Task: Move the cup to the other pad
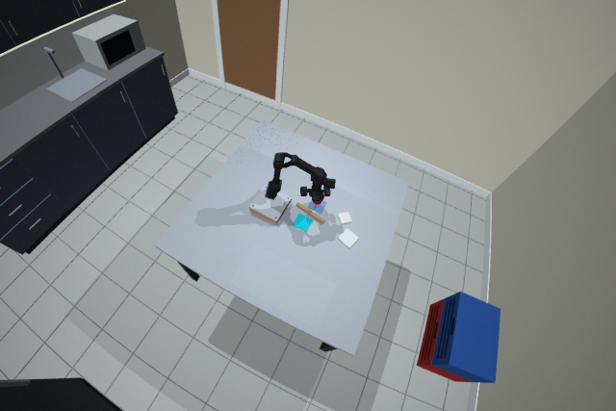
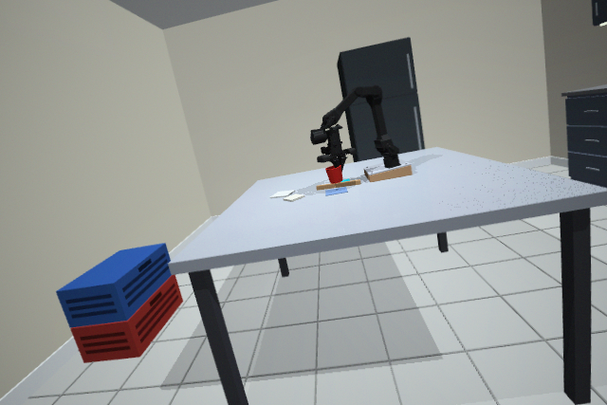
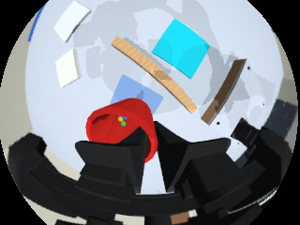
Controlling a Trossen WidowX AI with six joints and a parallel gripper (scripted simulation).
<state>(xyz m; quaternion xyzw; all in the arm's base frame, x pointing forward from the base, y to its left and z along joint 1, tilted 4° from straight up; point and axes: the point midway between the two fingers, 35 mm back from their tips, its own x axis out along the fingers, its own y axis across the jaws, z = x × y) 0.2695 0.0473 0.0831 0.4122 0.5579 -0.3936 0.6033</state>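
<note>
Right now the cyan pad is 15 cm to the right of my gripper tip, 9 cm below it and 2 cm behind it. Round my gripper tip: wooden bar (8 cm below, 7 cm to the right, 1 cm ahead); then red cup (3 cm ahead, 1 cm to the left).
</note>
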